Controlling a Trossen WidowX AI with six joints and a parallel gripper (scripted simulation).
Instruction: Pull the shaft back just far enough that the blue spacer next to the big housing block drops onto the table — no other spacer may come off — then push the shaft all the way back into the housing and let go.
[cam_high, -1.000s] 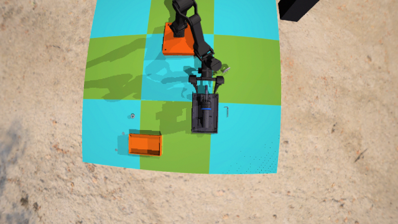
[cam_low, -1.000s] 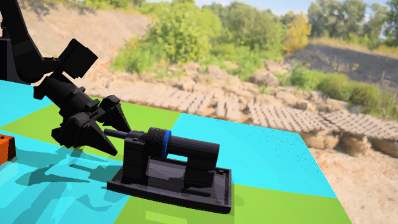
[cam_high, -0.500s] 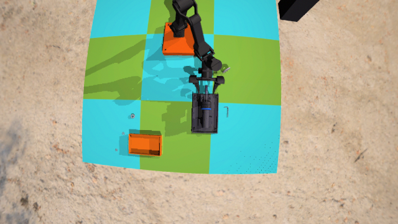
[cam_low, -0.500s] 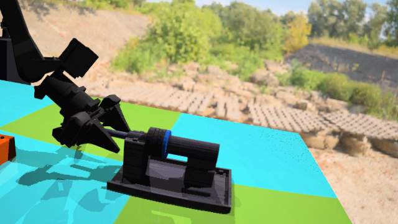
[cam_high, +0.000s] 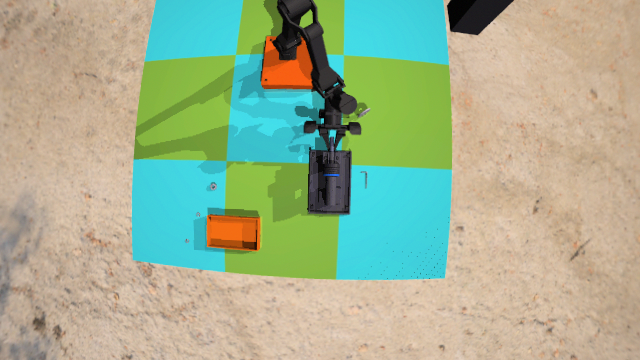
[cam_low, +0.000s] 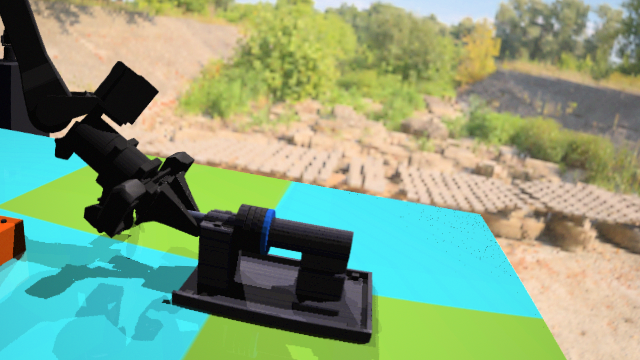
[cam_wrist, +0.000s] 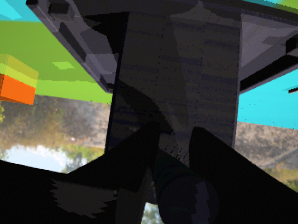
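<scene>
Now: gripper tip 60 mm short of the shaft and 20 mm below it. From my gripper tip the other things lie so: blue spacer: 80 mm ahead, 20 mm above; then black spacer: 70 mm ahead, 20 mm above; then nut: 440 mm to the right, 130 mm ahead, 60 mm below.
</scene>
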